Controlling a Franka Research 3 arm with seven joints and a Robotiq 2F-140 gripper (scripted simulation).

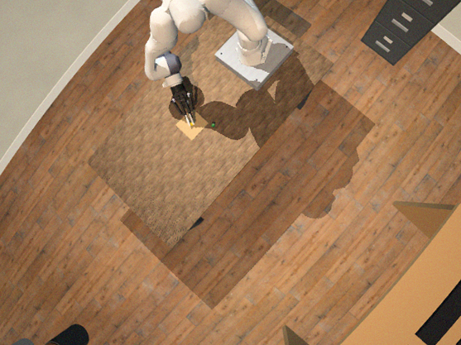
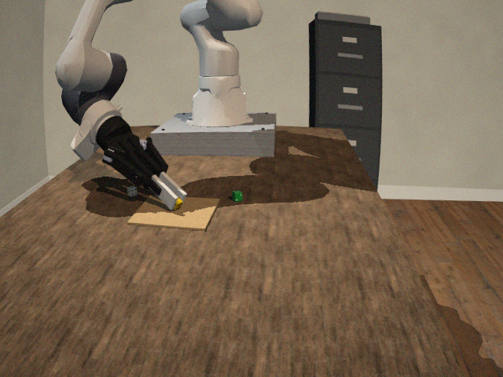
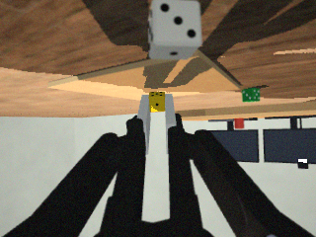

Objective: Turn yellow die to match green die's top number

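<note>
My hand is 10 mm short of the tan mat, 10 mm to the right of it and 30 mm above it. Also, from my hand: white die (90 mm behind, 80 mm to the right, 30 mm below); then yellow die (10 mm ahead, 20 mm to the left, 20 mm below); then green die (40 mm behind, 130 mm to the left, 30 mm below).
</note>
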